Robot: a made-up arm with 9 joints. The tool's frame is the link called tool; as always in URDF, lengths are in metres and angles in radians. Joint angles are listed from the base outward. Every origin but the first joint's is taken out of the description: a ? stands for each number. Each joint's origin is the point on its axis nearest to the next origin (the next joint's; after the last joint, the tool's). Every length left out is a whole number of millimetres.
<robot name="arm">
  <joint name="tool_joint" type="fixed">
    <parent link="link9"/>
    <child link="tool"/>
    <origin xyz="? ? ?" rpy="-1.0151 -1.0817 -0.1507"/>
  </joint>
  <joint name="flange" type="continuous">
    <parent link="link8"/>
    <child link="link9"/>
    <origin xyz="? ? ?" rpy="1.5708 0 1.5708"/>
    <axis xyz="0 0 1"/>
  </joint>
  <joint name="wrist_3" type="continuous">
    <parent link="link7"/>
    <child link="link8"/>
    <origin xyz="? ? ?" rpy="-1.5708 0 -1.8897"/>
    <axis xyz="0 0 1"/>
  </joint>
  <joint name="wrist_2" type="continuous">
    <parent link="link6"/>
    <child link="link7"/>
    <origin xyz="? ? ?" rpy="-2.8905 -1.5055 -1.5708"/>
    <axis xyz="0 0 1"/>
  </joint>
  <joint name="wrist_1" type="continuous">
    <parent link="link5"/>
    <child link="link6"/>
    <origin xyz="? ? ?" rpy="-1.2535 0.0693 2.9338"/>
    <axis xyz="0 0 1"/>
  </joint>
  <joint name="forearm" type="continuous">
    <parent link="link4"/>
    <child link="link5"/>
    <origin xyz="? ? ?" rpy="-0.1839 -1.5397 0"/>
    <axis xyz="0 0 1"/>
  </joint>
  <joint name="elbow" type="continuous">
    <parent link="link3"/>
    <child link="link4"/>
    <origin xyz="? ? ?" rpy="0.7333 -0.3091 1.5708"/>
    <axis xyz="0 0 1"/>
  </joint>
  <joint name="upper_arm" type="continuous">
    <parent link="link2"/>
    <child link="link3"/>
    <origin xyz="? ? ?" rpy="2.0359 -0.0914 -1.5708"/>
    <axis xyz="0 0 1"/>
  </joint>
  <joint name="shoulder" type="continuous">
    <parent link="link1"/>
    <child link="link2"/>
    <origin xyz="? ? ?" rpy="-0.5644 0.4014 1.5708"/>
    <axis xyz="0 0 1"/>
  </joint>
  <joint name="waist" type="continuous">
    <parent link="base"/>
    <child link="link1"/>
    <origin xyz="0.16 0.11 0.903" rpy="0 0 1.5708"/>
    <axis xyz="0 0 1"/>
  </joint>
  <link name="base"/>
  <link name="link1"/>
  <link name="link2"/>
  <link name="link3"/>
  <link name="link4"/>
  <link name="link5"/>
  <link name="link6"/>
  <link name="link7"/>
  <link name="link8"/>
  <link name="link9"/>
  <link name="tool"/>
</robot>
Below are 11 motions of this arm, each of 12 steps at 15 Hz.
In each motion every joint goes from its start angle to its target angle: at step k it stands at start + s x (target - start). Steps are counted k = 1, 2, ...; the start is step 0. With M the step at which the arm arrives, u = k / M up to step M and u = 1 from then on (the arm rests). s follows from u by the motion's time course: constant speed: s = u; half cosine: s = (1 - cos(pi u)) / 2; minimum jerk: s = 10 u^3 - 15 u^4 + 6 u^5.
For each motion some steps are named. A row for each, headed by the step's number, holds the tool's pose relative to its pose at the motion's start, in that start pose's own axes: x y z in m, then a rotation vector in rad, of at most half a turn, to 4 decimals.
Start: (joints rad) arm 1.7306 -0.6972 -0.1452 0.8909 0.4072 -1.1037 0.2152 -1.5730 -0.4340
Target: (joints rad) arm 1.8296 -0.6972 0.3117 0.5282 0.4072 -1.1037 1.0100 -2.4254 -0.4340
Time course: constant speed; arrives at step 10
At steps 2, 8, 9, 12:
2: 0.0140 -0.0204 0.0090 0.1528 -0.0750 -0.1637
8: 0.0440 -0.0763 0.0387 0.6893 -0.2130 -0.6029
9: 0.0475 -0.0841 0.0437 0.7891 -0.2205 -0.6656
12: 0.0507 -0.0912 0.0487 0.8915 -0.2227 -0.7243

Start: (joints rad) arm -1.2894 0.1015 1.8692 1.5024 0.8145 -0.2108 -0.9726 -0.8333 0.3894
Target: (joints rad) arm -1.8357 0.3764 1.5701 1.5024 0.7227 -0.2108 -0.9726 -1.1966 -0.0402
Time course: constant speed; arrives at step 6
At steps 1, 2, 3, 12:
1: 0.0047 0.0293 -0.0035 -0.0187 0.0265 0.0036
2: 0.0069 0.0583 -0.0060 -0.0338 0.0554 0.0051
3: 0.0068 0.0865 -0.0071 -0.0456 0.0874 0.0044
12: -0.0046 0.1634 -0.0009 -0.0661 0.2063 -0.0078

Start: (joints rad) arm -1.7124 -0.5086 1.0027 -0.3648 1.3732 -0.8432 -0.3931 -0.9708 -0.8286
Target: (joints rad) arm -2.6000 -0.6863 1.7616 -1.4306 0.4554 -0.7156 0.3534 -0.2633 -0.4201
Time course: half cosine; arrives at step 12
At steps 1, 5, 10, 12:
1: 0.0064 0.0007 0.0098 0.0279 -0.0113 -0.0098
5: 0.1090 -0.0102 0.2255 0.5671 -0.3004 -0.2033
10: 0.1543 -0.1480 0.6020 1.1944 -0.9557 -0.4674
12: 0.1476 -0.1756 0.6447 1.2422 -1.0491 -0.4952

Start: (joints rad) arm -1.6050 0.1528 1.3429 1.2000 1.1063 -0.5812 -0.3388 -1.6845 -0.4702
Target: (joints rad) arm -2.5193 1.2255 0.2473 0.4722 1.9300 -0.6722 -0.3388 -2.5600 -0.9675
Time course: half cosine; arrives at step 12
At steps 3, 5, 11, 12:
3: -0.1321 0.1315 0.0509 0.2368 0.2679 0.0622
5: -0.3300 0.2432 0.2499 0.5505 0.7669 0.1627
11: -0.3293 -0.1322 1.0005 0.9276 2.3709 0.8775
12: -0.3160 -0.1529 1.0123 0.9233 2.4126 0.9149

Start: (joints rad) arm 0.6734 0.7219 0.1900 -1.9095 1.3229 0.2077 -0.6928 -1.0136 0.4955
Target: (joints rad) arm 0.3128 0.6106 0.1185 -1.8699 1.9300 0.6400 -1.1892 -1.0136 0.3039
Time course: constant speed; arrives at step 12
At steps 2, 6, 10, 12:
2: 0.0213 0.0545 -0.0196 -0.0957 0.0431 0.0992
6: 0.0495 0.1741 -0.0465 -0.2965 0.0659 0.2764
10: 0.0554 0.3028 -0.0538 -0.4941 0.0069 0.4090
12: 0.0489 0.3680 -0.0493 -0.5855 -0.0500 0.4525

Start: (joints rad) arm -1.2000 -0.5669 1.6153 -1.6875 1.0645 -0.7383 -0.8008 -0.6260 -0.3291
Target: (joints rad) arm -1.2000 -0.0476 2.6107 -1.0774 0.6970 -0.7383 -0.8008 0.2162 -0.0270
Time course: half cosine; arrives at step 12
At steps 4, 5, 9, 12:
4: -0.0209 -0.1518 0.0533 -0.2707 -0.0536 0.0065
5: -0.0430 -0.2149 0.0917 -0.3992 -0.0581 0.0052
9: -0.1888 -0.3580 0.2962 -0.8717 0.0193 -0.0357
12: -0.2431 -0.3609 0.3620 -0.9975 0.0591 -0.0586

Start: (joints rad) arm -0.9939 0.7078 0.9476 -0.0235 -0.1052 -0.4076 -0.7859 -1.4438 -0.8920
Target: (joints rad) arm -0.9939 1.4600 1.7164 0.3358 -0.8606 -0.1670 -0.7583 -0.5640 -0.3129
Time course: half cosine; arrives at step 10
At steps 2, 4, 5, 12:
2: 0.0352 -0.0133 -0.0325 -0.0207 0.0245 -0.0280
4: 0.1032 -0.0610 -0.1180 -0.0370 0.1115 -0.0837
5: 0.1281 -0.0938 -0.1683 -0.0108 0.1746 -0.1090
12: 0.1518 -0.1695 -0.2962 0.3010 0.3267 -0.1599

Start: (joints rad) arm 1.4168 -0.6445 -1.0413 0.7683 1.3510 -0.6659 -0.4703 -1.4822 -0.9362
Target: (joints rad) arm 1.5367 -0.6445 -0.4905 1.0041 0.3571 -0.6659 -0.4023 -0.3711 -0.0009
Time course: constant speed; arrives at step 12
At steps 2, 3, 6, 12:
2: 0.0342 -0.0815 -0.0641 -0.0885 -0.0531 0.0256
3: 0.0448 -0.1264 -0.0922 -0.1289 -0.0636 0.0442
6: 0.0483 -0.2704 -0.1583 -0.2204 -0.0332 0.1055
12: -0.0670 -0.5364 -0.2029 -0.1966 0.2179 0.1344

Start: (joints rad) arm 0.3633 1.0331 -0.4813 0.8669 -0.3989 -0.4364 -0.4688 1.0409 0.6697
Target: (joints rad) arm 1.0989 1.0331 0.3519 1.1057 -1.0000 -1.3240 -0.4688 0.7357 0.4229
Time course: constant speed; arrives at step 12
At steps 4, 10, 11, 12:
4: -0.0342 -0.0858 -0.0772 0.1994 -0.7340 -0.3665
10: -0.0653 -0.1838 -0.1894 0.3009 -1.6283 -1.3423
11: -0.0727 -0.1990 -0.2082 0.2823 -1.7439 -1.5443
12: -0.0814 -0.2136 -0.2276 0.2495 -1.8482 -1.7548

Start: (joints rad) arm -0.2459 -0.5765 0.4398 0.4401 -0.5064 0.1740 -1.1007 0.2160 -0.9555
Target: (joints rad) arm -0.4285 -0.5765 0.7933 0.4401 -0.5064 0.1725 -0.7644 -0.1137 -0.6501
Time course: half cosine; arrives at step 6
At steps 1, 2, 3, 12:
1: -0.0029 -0.0027 0.0013 0.0406 -0.0341 -0.0224
2: -0.0108 -0.0102 0.0047 0.1550 -0.1280 -0.0812
3: -0.0218 -0.0209 0.0086 0.3187 -0.2569 -0.1563
12: -0.0444 -0.0441 0.0127 0.6691 -0.5131 -0.2913

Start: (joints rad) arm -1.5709 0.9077 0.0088 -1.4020 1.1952 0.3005 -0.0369 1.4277 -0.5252
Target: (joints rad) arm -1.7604 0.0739 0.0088 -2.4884 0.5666 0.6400 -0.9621 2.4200 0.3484
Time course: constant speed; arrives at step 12
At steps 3, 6, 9, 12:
3: 0.0713 -0.1168 0.0866 0.1069 -0.3030 0.4736
6: 0.1387 -0.2027 0.2075 0.1557 -0.4895 1.0774
9: 0.1930 -0.2598 0.3433 0.1358 -0.4831 1.7751
12: 0.2393 -0.2957 0.4824 0.0201 -0.2102 2.4925

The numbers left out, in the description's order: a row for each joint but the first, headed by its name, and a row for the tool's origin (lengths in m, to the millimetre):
tool: 0.02 -0.04 0
flange: 0.04 0.03 0
wrist_3: -0.073 0.003 0
wrist_2: 0.024 -0.114 0
wrist_1: 0.113 0.215 0
forearm: 0.238 -0.025 0
elbow: -0.156 0.044 0
upper_arm: 0.125 0.193 0
shoulder: -0.202 0.029 0

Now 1 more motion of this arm.
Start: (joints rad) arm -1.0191 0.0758 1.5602 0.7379 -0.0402 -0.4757 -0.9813 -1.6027 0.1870
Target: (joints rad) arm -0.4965 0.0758 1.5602 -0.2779 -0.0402 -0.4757 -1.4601 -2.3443 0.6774
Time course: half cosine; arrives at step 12
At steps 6, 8, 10, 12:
6: -0.1014 -0.0036 -0.0759 -0.0241 -0.1849 0.1050
8: -0.1351 -0.0168 -0.1100 -0.0521 -0.3363 0.2115
10: -0.1522 -0.0289 -0.1329 -0.0718 -0.4665 0.3154
12: -0.1569 -0.0336 -0.1408 -0.0782 -0.5172 0.3591

